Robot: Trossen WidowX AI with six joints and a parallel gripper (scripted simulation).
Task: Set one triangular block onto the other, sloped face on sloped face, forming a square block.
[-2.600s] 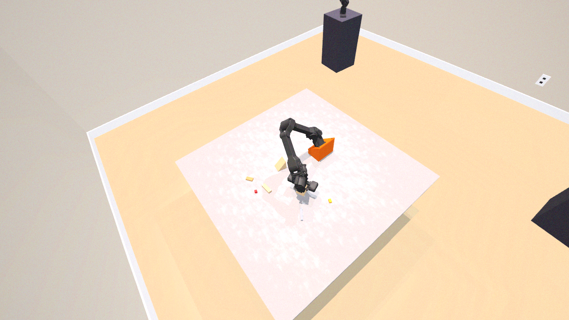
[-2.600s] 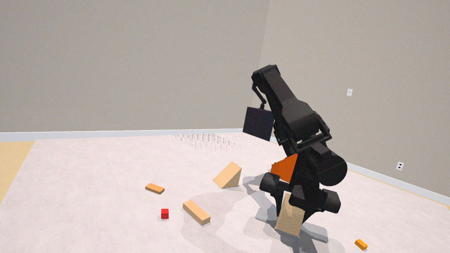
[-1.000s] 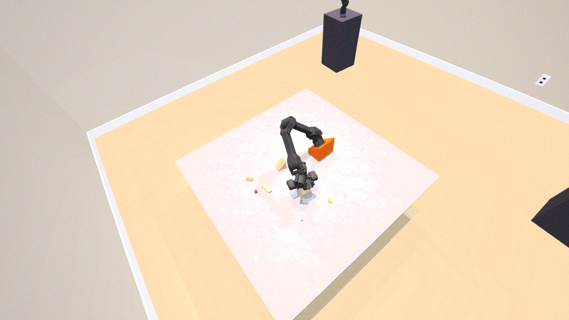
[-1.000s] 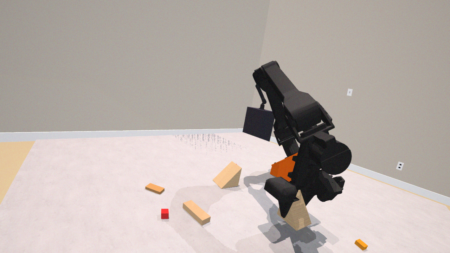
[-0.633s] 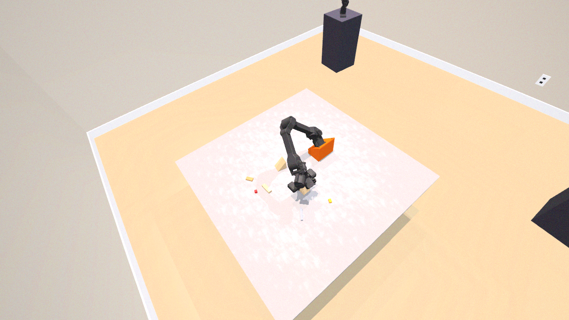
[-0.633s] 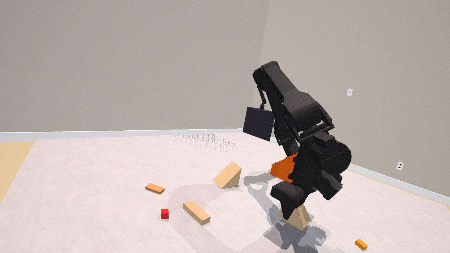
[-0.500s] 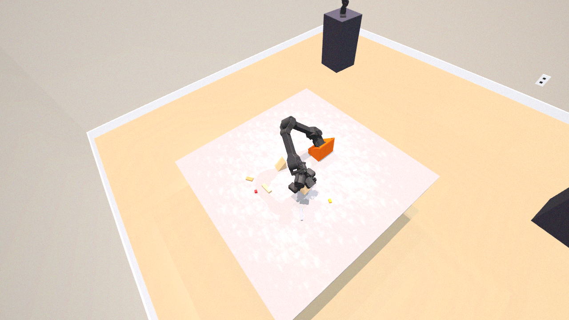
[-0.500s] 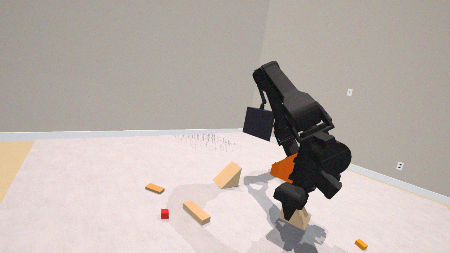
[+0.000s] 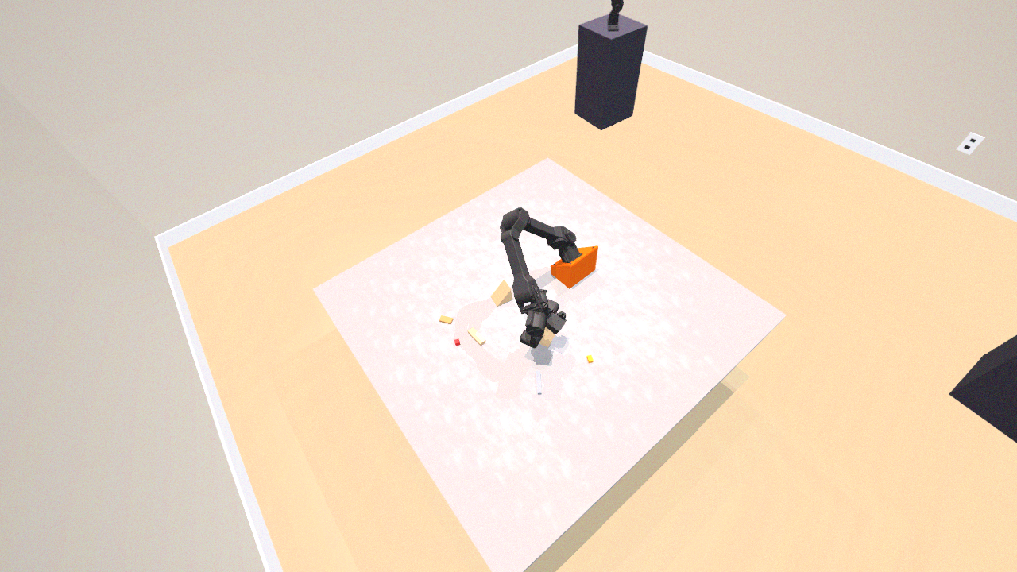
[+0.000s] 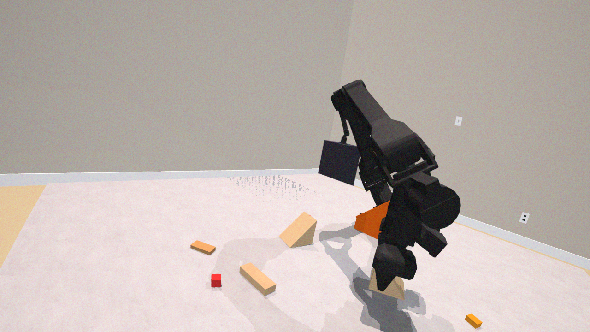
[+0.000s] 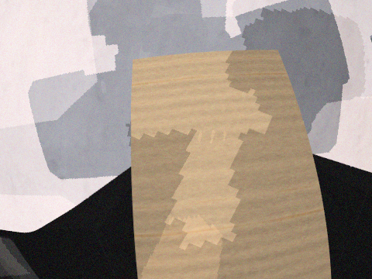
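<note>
The small orange block lies 90 mm behind my gripper tip, 160 mm to the left of it and 30 mm below it. The rest, counted from my gripper tip: red cube (250 mm ahead, 160 mm to the right, 30 mm below); then long tan block (180 mm ahead, 140 mm to the right, 30 mm below).
</note>
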